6 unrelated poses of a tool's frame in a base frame.
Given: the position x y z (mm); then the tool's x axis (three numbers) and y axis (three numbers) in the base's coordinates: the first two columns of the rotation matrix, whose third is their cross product.
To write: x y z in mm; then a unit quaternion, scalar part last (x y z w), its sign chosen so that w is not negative. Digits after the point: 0 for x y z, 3 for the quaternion.
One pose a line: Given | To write
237, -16, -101, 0.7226, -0.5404, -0.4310, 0.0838, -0.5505, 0.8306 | 237, -16, -101, 0.810, -0.141, -0.345, 0.453
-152, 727, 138, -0.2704, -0.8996, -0.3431, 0.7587, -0.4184, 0.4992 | -152, 727, 138, 0.297, -0.119, -0.788, 0.526
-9, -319, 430, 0.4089, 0.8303, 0.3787, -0.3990, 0.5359, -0.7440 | -9, -319, 430, -0.284, -0.380, 0.389, 0.790
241, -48, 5, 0.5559, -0.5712, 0.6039, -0.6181, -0.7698, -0.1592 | 241, -48, 5, 0.881, -0.337, 0.329, 0.036
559, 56, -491, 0.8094, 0.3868, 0.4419, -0.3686, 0.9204, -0.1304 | 559, 56, -491, -0.019, -0.236, 0.199, 0.951
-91, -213, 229, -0.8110, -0.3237, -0.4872, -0.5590, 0.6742, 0.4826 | -91, -213, 229, -0.246, 0.896, 0.320, 0.184
